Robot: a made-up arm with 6 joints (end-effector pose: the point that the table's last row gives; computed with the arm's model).
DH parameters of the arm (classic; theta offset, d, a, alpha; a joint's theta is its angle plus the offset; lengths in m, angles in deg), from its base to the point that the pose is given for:
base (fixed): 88.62 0 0.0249 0
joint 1: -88.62 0.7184 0.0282 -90
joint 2: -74.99 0 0.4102 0
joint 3: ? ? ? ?
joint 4: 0 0.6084 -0.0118 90
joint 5: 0 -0.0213 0.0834 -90
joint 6: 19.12 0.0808 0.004 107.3
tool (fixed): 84.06 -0.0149 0 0
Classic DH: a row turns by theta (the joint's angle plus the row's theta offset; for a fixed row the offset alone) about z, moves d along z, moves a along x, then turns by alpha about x.
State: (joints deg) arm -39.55 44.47 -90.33 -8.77 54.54 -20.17
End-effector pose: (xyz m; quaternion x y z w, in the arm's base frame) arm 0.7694 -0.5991 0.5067 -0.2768 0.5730 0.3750 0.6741
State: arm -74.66 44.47 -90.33 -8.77 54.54 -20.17
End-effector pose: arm 0.2707 -0.9277 0.5067 -0.0910 0.6298 0.1542 0.7559
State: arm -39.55 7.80 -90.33 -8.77 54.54 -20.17
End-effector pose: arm 0.7201 -0.5584 1.1231 -0.4887 0.4555 0.1741 0.7234
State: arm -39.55 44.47 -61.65 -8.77 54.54 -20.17
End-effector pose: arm 0.5564 -0.4232 0.2662 -0.0902 0.6247 0.5066 0.5873
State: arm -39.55 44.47 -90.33 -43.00 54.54 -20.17
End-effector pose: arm 0.7793 -0.6162 0.5258 -0.4413 0.6426 0.4405 0.4453
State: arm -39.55 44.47 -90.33 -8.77 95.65 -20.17
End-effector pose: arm 0.6992 -0.5559 0.4828 0.0017 0.6714 0.5160 0.5319
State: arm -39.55 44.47 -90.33 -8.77 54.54 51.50
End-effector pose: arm 0.7592 -0.5853 0.5086 0.0290 0.6638 -0.1479 0.7325
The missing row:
joint 3: 74.99 0.0481 0.147 -90
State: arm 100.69 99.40 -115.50 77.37 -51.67 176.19
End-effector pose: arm -0.0773 0.7475 0.0218 0.7276 0.3367 -0.2516 0.5421
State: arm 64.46 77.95 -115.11 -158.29 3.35 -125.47
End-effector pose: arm 0.3174 0.8962 0.1876 -0.1337 0.2464 0.4386 0.8538
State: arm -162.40 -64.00 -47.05 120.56 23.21 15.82
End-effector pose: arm -0.3214 -0.1223 1.3415 -0.1511 -0.5658 -0.7545 0.2964
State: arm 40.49 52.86 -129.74 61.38 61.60 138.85
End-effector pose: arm 0.8022 0.8259 0.8217 0.4854 0.7495 -0.1071 0.4373
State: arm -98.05 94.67 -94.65 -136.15 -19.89 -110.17
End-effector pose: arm 0.0659 -0.4837 -0.0751 0.6687 0.2749 -0.6615 0.1991
